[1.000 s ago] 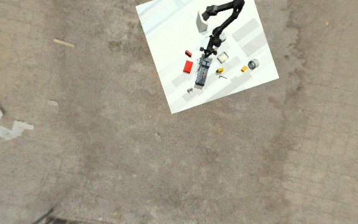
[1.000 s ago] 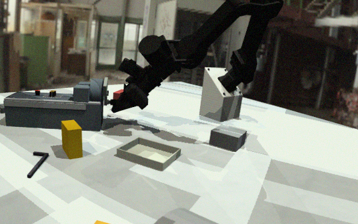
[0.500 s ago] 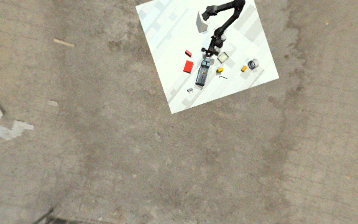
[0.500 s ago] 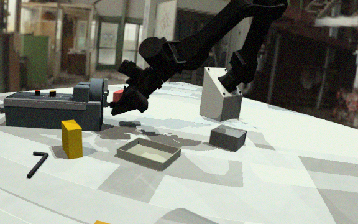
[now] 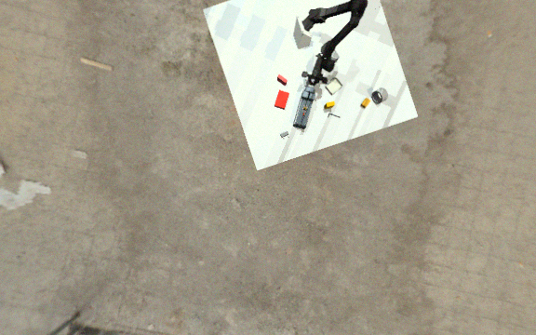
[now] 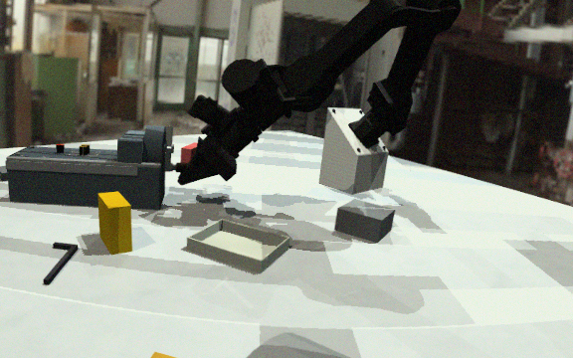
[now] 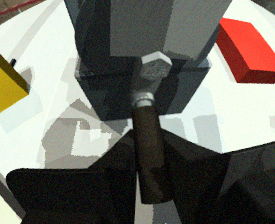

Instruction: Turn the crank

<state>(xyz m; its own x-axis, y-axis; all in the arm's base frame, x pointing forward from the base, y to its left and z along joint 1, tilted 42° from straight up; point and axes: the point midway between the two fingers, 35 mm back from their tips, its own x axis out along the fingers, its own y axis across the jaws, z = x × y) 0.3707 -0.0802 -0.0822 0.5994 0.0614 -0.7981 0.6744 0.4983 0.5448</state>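
The dark crank handle is 2 cm above my gripper tip, 1 cm to the left of it and 1 cm behind it. Also, from my gripper tip: red pointer: 15 cm ahead, 14 cm to the right, 5 cm above; then shallow grey tray: 19 cm to the left, 5 cm ahead, 3 cm below; then yellow block: 17 cm ahead, 8 cm to the left, 1 cm below.
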